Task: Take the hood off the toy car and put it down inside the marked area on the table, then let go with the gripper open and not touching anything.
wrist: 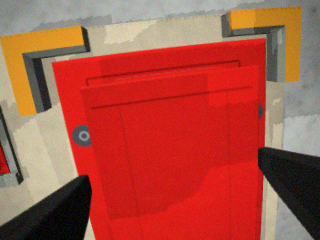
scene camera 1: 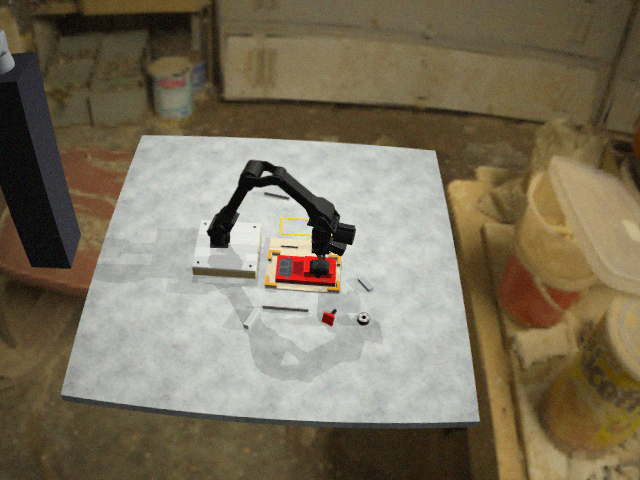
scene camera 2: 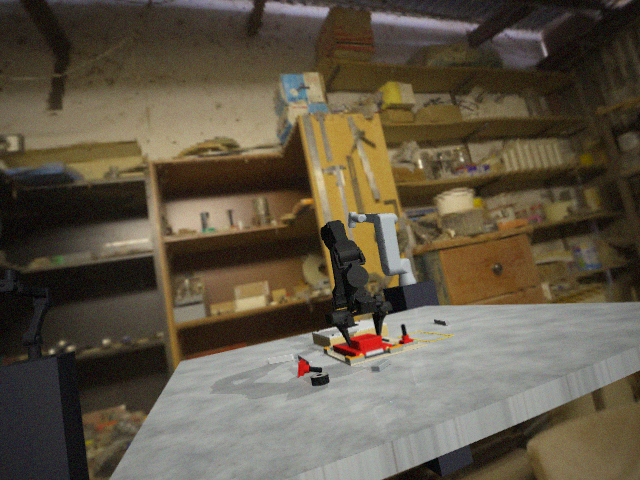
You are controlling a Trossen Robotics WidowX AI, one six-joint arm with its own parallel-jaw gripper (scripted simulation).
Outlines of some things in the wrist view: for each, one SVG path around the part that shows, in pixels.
My gripper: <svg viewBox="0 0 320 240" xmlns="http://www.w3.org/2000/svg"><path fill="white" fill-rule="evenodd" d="M89 176L87 174L79 175L51 195L46 196L37 204L35 203L32 207L20 213L20 215L0 226L0 240L84 240L91 209L92 188ZM258 148L258 166L270 183L271 188L279 195L279 198L303 225L307 233L312 236L312 239L320 240L320 157L267 146Z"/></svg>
A hood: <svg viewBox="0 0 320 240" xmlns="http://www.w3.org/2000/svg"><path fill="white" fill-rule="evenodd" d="M259 65L230 69L227 67L204 67L118 78L113 81L107 80L99 85L80 88L114 240L255 240L258 184Z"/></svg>
